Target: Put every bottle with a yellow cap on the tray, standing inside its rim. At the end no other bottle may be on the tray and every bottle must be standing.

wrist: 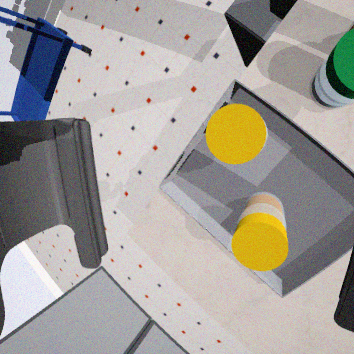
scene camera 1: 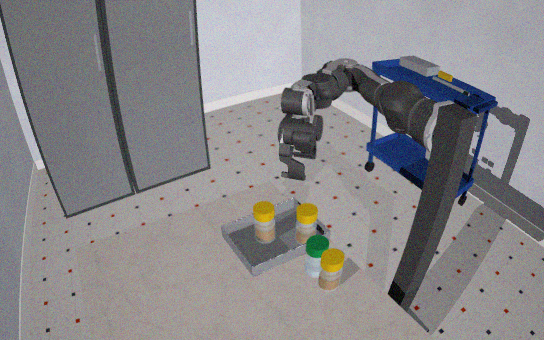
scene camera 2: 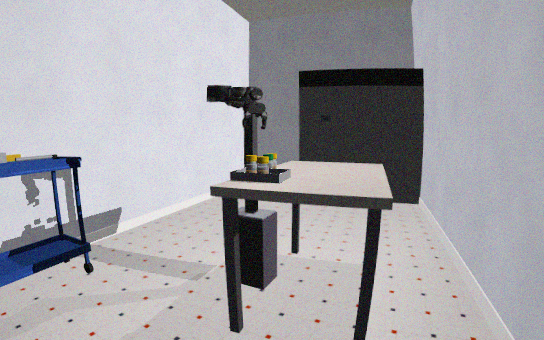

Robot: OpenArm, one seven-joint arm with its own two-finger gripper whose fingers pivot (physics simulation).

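Two yellow-capped bottles stand upright inside the rim of the grey tray (scene camera 1: 255, 252) (scene camera 2: 255, 177) (wrist: 320, 200): one bottle (scene camera 1: 264, 222) (scene camera 2: 263, 165) (wrist: 260, 242) and another bottle (scene camera 1: 306, 224) (scene camera 2: 251, 164) (wrist: 236, 134) near the tray's corner. A green-capped bottle (scene camera 1: 316, 256) (scene camera 2: 270, 162) (wrist: 342, 70) stands outside the tray, close to its wall. A third yellow-capped bottle (scene camera 1: 331, 270) (scene camera 2: 273, 155) stands upright beside the green one; it does not show in the wrist view. My gripper (scene camera 1: 293, 175) (scene camera 2: 254, 125) (wrist: 203, 201) is open and empty, pointing down, well above the tray and bottles.
The table (scene camera 1: 175, 280) (scene camera 2: 340, 180) bears the tray and bottles. The arm's dark post (scene camera 1: 432, 200) stands at the right in scene camera 1. A blue cart (scene camera 1: 387, 150) (scene camera 2: 45, 166) and a tall grey cabinet (scene camera 1: 60, 100) stand beyond the table.
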